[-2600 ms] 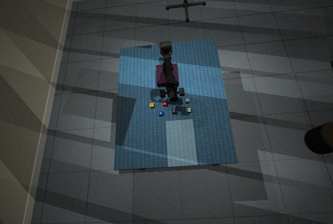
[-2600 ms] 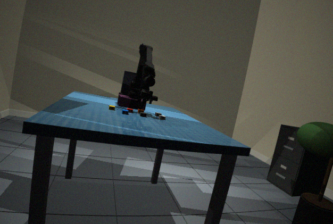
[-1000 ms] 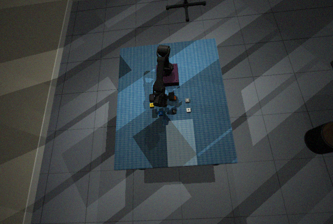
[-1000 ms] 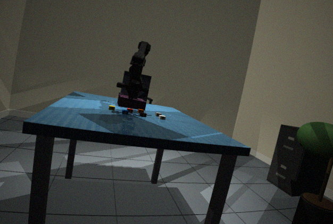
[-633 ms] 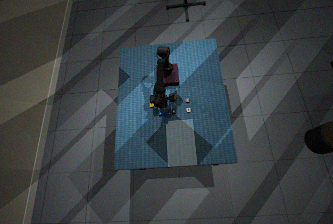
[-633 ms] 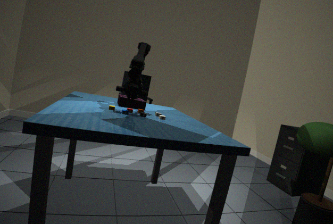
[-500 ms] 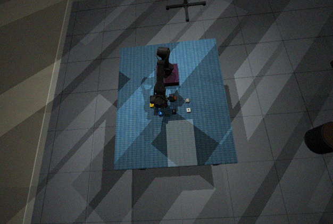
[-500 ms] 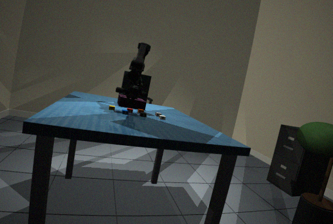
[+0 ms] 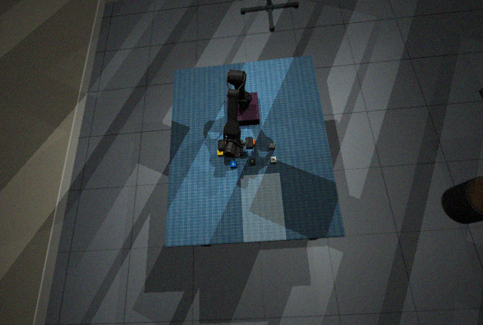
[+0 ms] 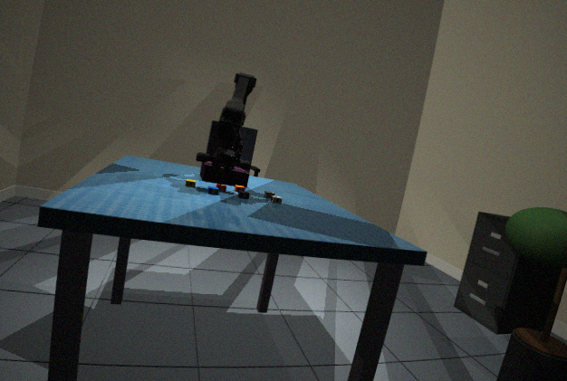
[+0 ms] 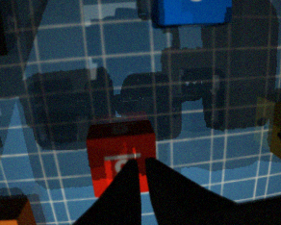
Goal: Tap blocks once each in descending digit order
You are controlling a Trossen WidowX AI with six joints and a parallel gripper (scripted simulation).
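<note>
Right now the red block is 10 mm to the left of my gripper tip and 10 mm below it. The rest, counted from my gripper tip: blue block (80 mm ahead, 20 mm to the right, 10 mm below); orange block (50 mm behind, 80 mm to the left, 10 mm below); yellow block (20 mm ahead, 100 mm to the right, 10 mm below).
</note>
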